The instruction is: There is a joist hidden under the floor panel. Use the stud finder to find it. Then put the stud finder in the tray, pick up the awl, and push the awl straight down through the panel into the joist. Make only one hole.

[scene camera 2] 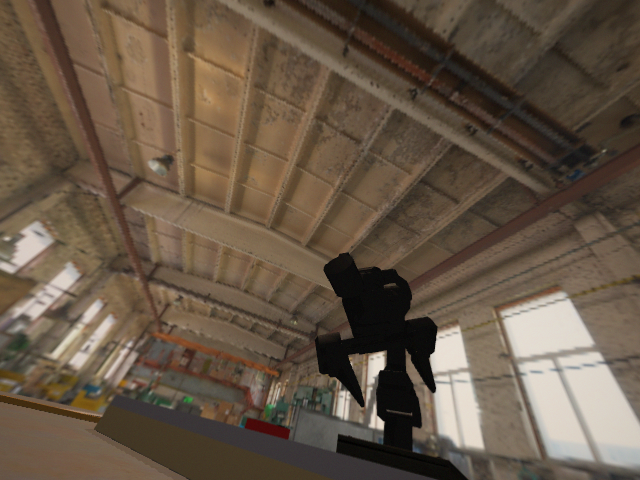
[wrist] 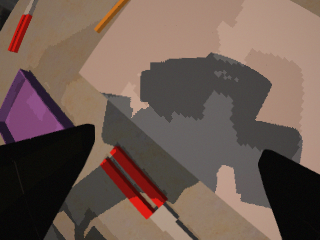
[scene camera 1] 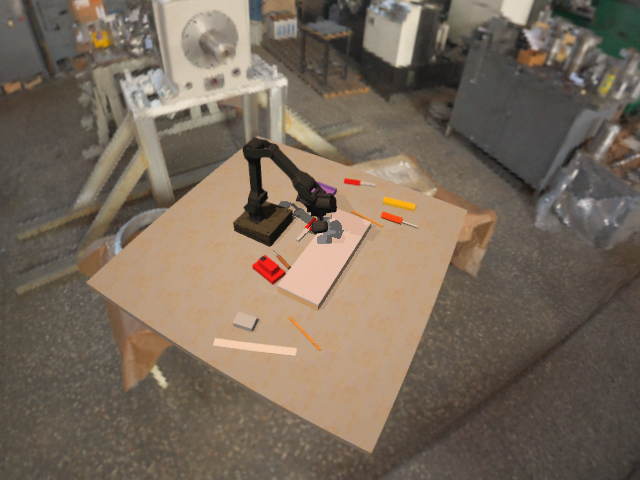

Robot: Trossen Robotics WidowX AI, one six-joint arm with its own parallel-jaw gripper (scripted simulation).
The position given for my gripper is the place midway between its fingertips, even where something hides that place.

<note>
My gripper point(scene camera 2: 399, 398) is open, with nothing in its grasp.
My gripper is seen too in the wrist view point(wrist: 180, 146).
</note>
